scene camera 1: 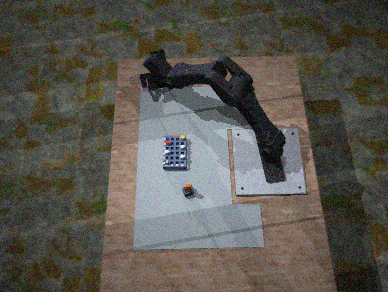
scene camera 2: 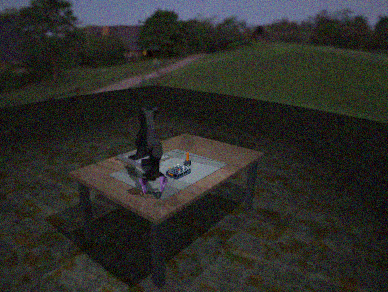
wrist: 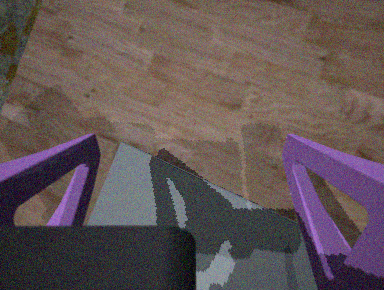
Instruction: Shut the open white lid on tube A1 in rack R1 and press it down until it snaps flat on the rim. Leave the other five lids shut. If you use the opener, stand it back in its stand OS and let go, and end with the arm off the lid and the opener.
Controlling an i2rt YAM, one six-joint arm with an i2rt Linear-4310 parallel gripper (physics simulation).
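Places are measured from the arm's base along level axes (x ahead, y up, z right), in centimetres.
Where they show: gripper, fingertip midpoint: [scene camera 2: 152, 193] [wrist: 191, 144]; arm's base, link origin: [scene camera 1: 269, 155] [scene camera 2: 141, 155].
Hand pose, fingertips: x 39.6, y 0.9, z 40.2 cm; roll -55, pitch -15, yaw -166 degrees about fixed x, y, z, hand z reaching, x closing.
Each offset is from my fingertips to the top centre of the thing. Level surfaces: height alone.
The blue rack R1 @(dz -32.3, dx -4.8, dy +3.5 cm) [scene camera 1: 175, 168] [scene camera 2: 179, 175] stands on the grey mat, with small white, red and yellow lids on its tubes. The lids are too small and grainy to tell which is open, and the rack does not show in the wrist view. The opener @(dz -48.4, dx -7.4, dy +5.6 cm) [scene camera 1: 188, 186] [scene camera 2: 187, 155] is orange and stands upright in its dark stand OS [scene camera 1: 188, 193] [scene camera 2: 187, 163], apart from the rack. My gripper [scene camera 1: 149, 91] [scene camera 2: 152, 194] [wrist: 191, 144] has purple fingers spread wide, open and empty. It is above the mat's far left corner in scene camera 1, away from rack and opener.
The thin grey mat @(dy -2.9 cm) [scene camera 1: 200, 235] [wrist: 112, 195] lies on the wooden table [scene camera 1: 125, 270] [scene camera 2: 100, 195] [wrist: 200, 60]. The arm's base stands on a pale plate [scene camera 1: 295, 180] at the right in scene camera 1. The arm reaches along the table's far side there.
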